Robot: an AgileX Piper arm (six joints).
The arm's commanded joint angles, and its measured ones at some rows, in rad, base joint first. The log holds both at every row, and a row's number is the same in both.
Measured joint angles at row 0:
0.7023 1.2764 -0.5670 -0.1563 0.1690 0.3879
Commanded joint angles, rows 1 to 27:
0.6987 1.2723 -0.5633 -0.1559 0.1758 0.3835
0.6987 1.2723 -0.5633 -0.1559 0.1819 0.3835
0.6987 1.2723 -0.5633 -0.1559 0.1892 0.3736
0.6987 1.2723 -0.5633 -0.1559 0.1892 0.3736
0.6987 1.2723 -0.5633 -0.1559 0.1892 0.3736
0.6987 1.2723 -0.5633 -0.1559 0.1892 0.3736
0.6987 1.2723 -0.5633 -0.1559 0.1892 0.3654
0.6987 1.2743 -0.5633 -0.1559 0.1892 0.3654
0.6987 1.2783 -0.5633 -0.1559 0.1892 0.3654
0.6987 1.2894 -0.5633 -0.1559 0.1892 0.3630
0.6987 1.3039 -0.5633 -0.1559 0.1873 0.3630
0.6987 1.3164 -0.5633 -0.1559 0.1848 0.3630
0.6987 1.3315 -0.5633 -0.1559 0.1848 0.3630
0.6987 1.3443 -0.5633 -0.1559 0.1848 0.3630
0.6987 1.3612 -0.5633 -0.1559 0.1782 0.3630
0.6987 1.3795 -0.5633 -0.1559 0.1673 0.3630
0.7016 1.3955 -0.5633 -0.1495 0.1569 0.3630
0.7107 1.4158 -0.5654 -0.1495 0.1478 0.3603
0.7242 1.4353 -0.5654 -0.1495 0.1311 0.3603
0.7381 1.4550 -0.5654 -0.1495 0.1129 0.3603
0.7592 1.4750 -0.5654 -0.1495 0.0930 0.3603
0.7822 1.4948 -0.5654 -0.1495 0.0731 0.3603
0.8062 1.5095 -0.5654 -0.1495 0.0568 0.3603
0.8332 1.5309 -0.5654 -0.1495 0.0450 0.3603
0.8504 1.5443 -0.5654 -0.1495 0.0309 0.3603
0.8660 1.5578 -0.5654 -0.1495 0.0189 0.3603
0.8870 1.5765 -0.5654 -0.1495 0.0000 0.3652
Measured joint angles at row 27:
0.8168 1.5208 -0.5670 -0.1504 0.0700 0.3696
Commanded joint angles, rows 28 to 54:
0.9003 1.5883 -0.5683 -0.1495 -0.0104 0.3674
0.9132 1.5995 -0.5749 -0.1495 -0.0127 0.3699
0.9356 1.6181 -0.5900 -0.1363 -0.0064 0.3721
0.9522 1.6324 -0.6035 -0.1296 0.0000 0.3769
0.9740 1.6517 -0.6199 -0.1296 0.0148 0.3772
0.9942 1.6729 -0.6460 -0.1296 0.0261 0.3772
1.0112 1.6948 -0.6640 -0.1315 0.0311 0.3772
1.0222 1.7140 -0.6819 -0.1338 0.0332 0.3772
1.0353 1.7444 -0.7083 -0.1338 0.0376 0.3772
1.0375 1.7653 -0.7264 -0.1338 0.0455 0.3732
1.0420 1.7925 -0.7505 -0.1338 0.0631 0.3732
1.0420 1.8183 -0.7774 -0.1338 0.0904 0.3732
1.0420 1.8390 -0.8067 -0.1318 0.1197 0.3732
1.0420 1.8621 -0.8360 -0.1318 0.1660 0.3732
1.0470 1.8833 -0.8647 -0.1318 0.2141 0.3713
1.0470 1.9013 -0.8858 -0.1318 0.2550 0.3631
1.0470 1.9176 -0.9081 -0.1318 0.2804 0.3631
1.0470 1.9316 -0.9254 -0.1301 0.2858 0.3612
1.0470 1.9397 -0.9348 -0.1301 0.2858 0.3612
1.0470 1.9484 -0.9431 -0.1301 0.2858 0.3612
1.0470 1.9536 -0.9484 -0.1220 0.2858 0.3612
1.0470 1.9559 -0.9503 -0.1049 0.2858 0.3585
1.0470 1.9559 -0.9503 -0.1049 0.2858 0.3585
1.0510 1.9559 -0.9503 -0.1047 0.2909 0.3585
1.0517 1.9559 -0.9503 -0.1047 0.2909 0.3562
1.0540 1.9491 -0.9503 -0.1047 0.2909 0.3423
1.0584 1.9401 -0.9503 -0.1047 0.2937 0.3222
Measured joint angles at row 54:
1.0457 1.9411 -0.9512 -0.1102 0.2704 0.3670
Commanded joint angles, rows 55 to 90:
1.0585 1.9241 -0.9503 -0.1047 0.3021 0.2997
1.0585 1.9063 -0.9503 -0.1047 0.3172 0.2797
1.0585 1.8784 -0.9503 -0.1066 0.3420 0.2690
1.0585 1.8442 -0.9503 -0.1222 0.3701 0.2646
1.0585 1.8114 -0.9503 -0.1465 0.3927 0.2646
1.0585 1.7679 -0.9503 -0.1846 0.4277 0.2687
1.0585 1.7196 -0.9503 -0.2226 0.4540 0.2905
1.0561 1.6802 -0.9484 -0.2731 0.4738 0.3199
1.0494 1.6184 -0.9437 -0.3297 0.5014 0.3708
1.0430 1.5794 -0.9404 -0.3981 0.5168 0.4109
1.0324 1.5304 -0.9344 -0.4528 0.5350 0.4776
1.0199 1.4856 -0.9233 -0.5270 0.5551 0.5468
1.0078 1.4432 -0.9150 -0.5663 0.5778 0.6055
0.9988 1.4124 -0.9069 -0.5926 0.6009 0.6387
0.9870 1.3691 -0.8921 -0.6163 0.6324 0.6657
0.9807 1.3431 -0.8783 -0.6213 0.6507 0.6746
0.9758 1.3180 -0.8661 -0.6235 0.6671 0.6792
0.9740 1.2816 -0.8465 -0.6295 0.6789 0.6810
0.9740 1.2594 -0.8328 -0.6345 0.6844 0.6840
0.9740 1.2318 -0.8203 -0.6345 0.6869 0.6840
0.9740 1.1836 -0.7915 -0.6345 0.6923 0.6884
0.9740 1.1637 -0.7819 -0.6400 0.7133 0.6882
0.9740 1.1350 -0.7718 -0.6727 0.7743 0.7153
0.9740 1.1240 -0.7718 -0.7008 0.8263 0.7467
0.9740 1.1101 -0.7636 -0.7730 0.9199 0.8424
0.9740 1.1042 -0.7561 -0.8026 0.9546 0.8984
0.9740 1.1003 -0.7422 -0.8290 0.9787 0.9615
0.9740 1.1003 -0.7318 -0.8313 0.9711 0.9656
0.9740 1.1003 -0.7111 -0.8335 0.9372 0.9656
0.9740 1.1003 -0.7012 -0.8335 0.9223 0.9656
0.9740 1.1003 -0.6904 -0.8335 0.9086 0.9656
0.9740 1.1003 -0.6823 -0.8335 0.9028 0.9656
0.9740 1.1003 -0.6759 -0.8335 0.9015 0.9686
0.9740 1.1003 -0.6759 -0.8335 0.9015 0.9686
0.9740 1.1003 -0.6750 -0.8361 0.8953 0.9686
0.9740 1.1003 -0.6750 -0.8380 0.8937 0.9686
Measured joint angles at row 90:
0.9734 1.1046 -0.6792 -0.8285 0.9229 0.9604
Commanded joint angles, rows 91 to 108:
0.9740 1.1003 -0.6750 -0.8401 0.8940 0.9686
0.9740 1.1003 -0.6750 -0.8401 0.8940 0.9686
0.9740 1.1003 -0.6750 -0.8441 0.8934 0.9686
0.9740 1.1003 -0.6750 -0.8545 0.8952 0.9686
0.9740 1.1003 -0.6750 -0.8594 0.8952 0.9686
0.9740 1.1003 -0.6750 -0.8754 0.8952 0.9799
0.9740 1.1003 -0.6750 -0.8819 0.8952 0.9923
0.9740 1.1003 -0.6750 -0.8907 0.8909 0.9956
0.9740 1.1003 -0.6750 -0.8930 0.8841 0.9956
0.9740 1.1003 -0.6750 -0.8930 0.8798 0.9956
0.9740 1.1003 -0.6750 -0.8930 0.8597 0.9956
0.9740 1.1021 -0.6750 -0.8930 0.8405 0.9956
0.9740 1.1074 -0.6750 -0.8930 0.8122 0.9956
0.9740 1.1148 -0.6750 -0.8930 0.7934 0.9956
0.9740 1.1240 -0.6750 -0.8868 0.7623 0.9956
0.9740 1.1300 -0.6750 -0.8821 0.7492 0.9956
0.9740 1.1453 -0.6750 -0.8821 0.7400 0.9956
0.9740 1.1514 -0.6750 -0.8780 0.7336 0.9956
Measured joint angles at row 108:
0.9768 1.1268 -0.6767 -0.8787 0.7710 1.0018
